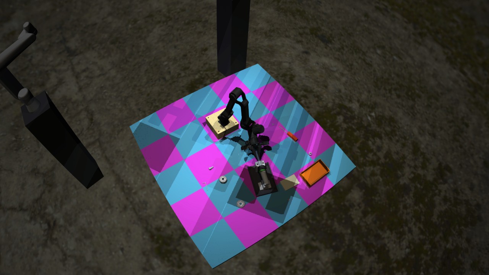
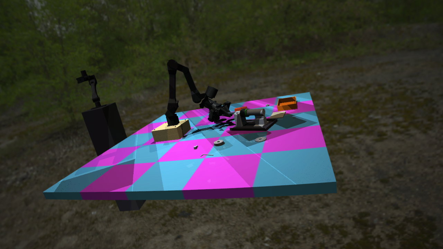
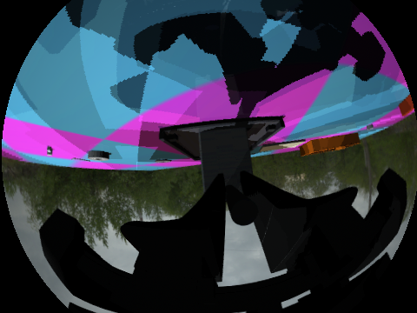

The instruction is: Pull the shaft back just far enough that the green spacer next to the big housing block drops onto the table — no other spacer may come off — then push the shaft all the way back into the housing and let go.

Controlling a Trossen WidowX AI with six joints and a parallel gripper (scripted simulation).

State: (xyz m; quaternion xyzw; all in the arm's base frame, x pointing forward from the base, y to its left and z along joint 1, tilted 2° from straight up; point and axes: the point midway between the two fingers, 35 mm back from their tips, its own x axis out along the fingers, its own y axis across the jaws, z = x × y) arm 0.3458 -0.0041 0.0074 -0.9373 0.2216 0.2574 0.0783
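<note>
My gripper tip is 50 mm short of the thin shaft, 30 mm to the left of it and 20 mm below it. Also, from my gripper tip: small bolt: 270 mm to the right, 170 mm behind, 60 mm below; card: 270 mm ahead, 60 mm to the left, 60 mm below; green spacer: 100 mm ahead, 50 mm to the right, 20 mm above.
</note>
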